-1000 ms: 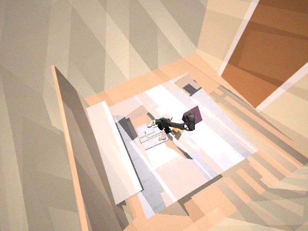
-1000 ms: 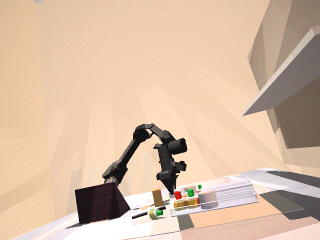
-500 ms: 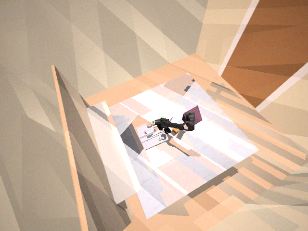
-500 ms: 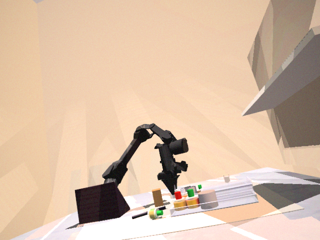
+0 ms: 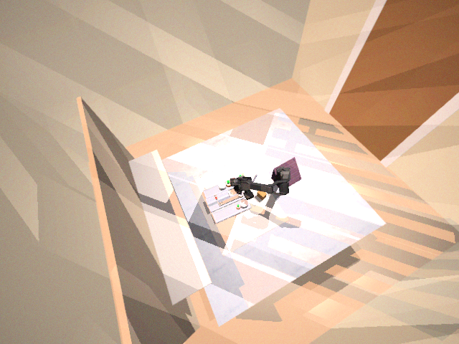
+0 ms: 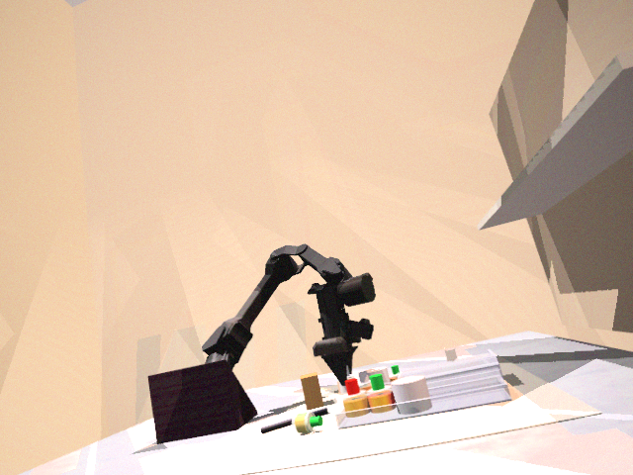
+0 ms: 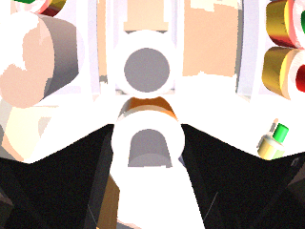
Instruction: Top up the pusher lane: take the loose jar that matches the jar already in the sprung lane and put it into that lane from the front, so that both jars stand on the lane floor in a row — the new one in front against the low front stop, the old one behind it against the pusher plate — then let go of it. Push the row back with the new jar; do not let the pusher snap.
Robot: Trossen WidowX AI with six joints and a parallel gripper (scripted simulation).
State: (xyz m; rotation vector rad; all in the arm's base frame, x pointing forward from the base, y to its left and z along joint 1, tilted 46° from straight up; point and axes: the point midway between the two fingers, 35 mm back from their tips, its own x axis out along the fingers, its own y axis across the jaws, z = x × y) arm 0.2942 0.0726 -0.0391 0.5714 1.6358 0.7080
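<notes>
The tan block lies 11 cm behind my gripper tip, 6 cm to the left of it and 1 cm below it. From my gripper tip the other things lie so: grey shelf: 54 cm ahead, 32 cm above, 6 cm to the left; then dark rod: 10 cm behind, 8 cm to the right, 4 cm below; then lane rack: 18 cm ahead, 3 cm below, 2 cm to the right.
</notes>
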